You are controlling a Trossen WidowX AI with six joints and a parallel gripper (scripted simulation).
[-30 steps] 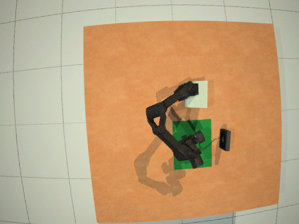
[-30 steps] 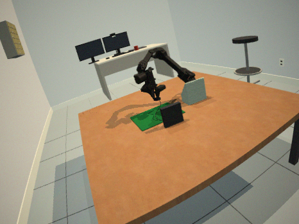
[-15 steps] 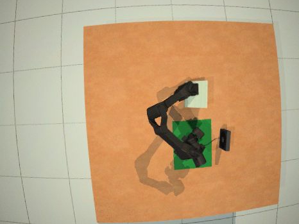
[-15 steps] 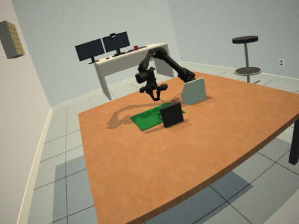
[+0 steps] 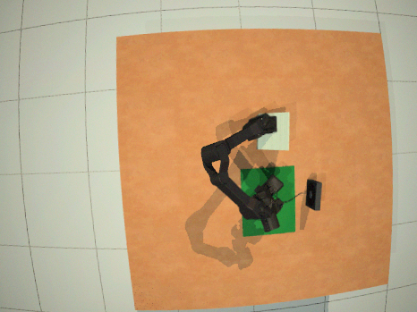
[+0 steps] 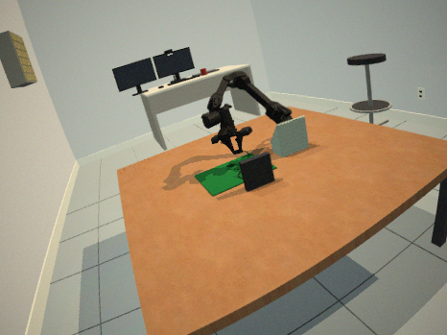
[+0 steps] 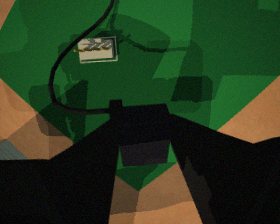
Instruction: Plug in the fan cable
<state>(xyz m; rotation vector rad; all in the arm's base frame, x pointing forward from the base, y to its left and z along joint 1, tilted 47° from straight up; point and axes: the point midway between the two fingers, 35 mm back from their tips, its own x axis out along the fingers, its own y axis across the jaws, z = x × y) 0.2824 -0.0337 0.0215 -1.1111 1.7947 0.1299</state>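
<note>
Now: the pale fan header 70 mm to the left of my gripper tip and 60 mm below it. From my gripper tip the other things lie so: green board 80 mm below, 50 mm to the left, 50 mm ahead; then dark fan plug 10 mm to the right, 10 mm behind; then black fan 230 mm to the left, 20 mm ahead.
</note>
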